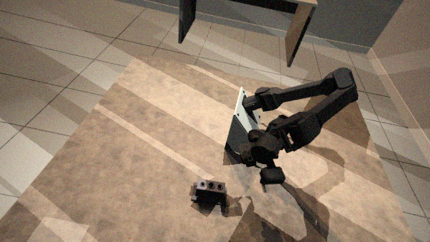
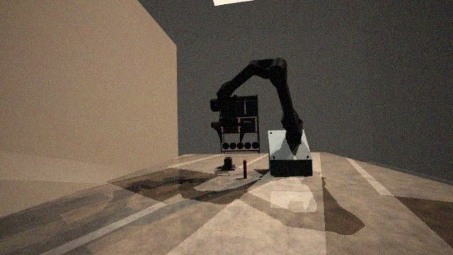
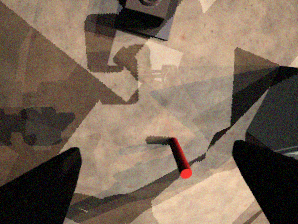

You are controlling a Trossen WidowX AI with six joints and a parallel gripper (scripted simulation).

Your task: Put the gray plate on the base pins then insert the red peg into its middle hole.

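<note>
Right now the red peg is 7 cm behind my gripper tip, 5 cm to the left of it and 11 cm below it. The rest, counted from my gripper tip: flat base: 5 cm ahead, 13 cm to the right, 14 cm below; then gray plate: 5 cm ahead, 13 cm to the right, 11 cm below.
</note>
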